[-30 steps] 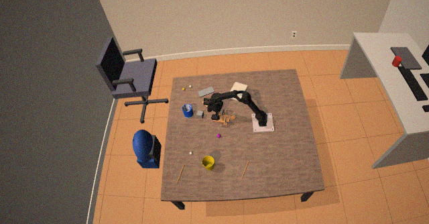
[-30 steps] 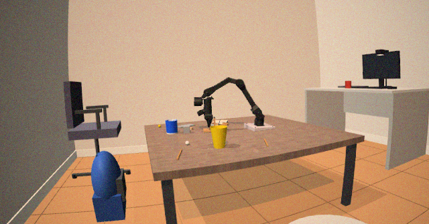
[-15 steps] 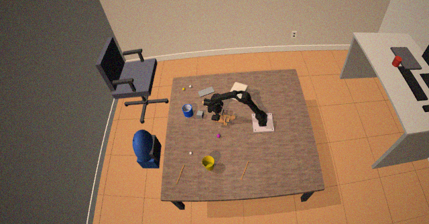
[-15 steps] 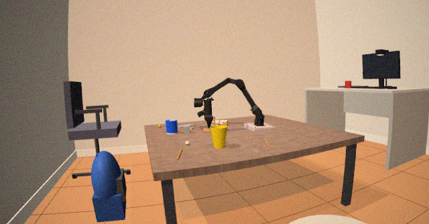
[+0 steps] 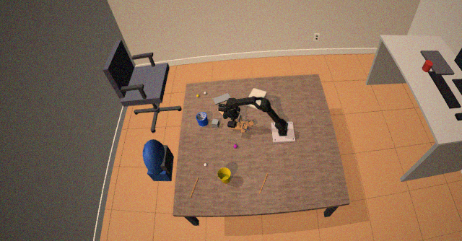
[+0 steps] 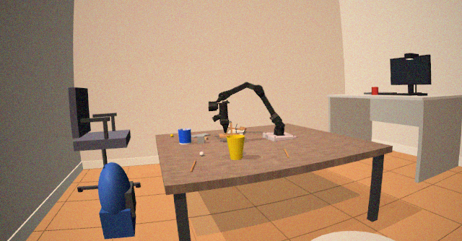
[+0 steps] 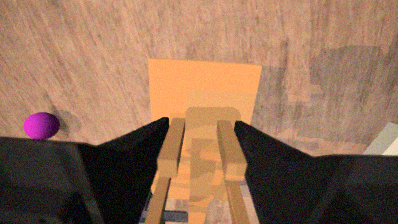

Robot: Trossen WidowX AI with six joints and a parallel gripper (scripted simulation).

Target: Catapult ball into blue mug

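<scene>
Now: gripper tip 190 mm to the right of the purple ball, 50 mm above it and 10 mm short of it. Also, from my gripper tip: wooden catapult: 60 mm behind, 40 mm to the left, 20 mm above; then grey block: 170 mm ahead, 40 mm to the right, 40 mm below; then wood block: 170 mm to the right, 120 mm ahead, 60 mm below.
</scene>
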